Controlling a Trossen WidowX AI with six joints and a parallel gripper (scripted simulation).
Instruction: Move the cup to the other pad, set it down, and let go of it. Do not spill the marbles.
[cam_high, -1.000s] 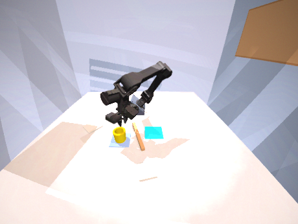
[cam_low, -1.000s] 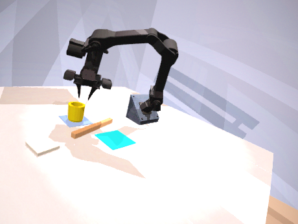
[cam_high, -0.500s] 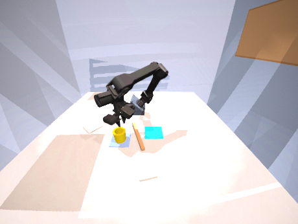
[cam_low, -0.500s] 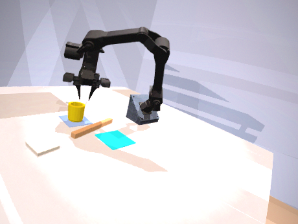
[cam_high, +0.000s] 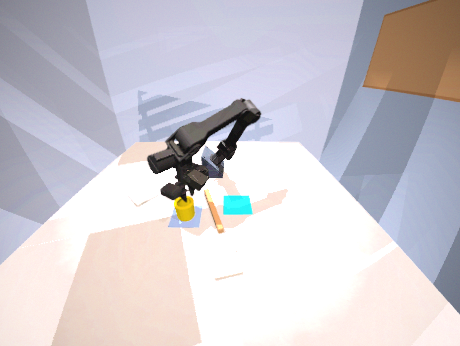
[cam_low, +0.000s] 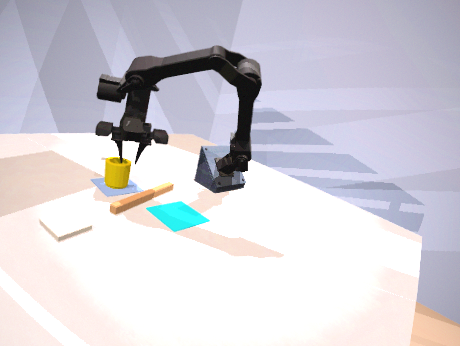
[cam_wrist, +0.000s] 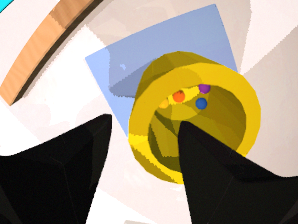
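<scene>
My gripper tip is 20 mm short of the yellow cup, 10 mm to the left of it and 30 mm above it. From my gripper tip the other things lie so: blue marble: 40 mm ahead, 20 mm to the right, 50 mm below; then wooden bar: 20 mm behind, 80 mm to the left, 70 mm below; then pale blue pad: 20 mm ahead, 10 mm to the right, 80 mm below.
</scene>
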